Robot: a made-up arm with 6 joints.
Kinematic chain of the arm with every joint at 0, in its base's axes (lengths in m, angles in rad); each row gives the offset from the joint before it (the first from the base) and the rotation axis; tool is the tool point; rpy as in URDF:
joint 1: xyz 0 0 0.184 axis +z
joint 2: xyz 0 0 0 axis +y
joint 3: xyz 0.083 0 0.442 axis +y
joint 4: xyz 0.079 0 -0.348 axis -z
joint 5: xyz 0 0 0 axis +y
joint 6: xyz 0.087 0 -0.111 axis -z
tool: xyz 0 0 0 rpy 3.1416 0 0
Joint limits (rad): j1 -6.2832..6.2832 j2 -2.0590..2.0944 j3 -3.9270..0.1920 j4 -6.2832..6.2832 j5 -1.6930..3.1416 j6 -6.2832..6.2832
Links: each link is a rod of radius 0.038 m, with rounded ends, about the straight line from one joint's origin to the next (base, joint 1, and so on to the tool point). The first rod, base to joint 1, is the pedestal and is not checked.
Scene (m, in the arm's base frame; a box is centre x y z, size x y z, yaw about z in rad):
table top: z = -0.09
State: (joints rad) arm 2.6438 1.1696 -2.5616 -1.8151 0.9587 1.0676
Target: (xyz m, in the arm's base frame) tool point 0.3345 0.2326 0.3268
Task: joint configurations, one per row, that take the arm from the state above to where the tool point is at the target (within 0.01 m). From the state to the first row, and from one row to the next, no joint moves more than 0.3 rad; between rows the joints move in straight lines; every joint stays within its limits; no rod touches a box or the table.
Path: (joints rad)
1: 2.3958 1.0075 -2.2962 -1.7405 1.0731 1.0676
2: 2.1479 0.8454 -2.0308 -1.6659 1.1876 1.0676
3: 1.8999 0.6833 -1.7654 -1.5912 1.3020 1.0676
4: 1.6519 0.5212 -1.5000 -1.5166 1.4165 1.0676
5: 1.4039 0.3591 -1.2345 -1.4420 1.5309 1.0676
6: 1.1560 0.1969 -0.9691 -1.3674 1.6453 1.0676
7: 0.9080 0.0348 -0.7037 -1.2927 1.7598 1.0676

